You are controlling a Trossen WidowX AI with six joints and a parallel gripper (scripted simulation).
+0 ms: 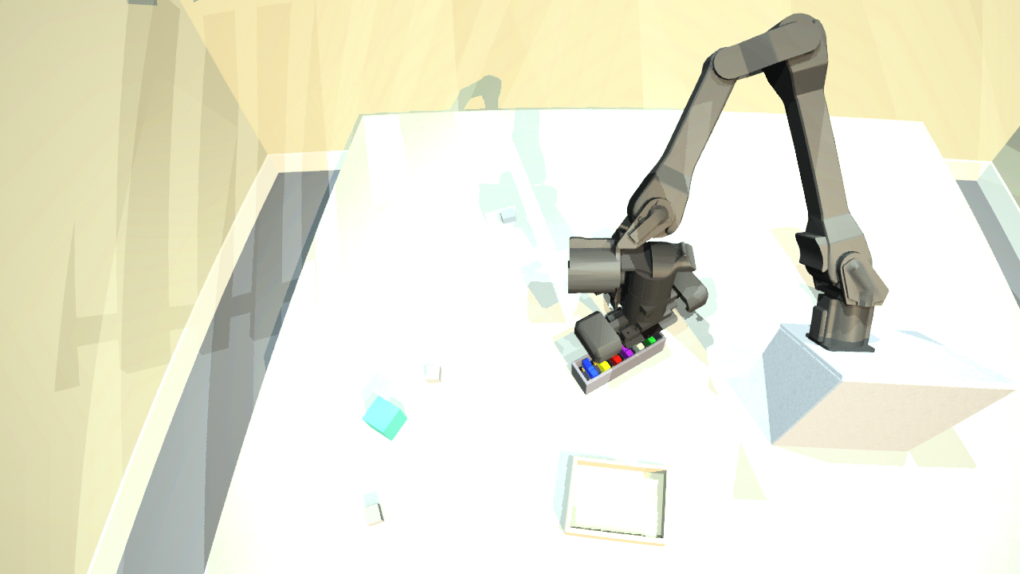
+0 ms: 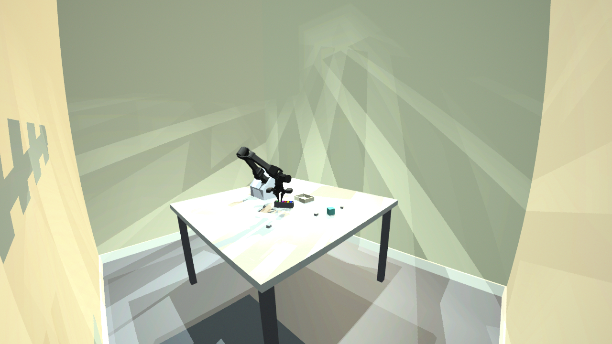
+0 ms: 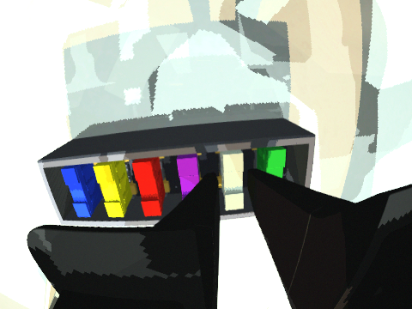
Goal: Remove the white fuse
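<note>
The purple fuse lies 20 mm ahead of my gripper tip, 10 mm to the left of it and 10 mm below it. From my gripper tip the other things lie so: white fuse: 10 mm below; then green fuse: 20 mm behind, 10 mm to the right, 10 mm below; then red fuse: 30 mm ahead, 20 mm to the left, 10 mm below.
</note>
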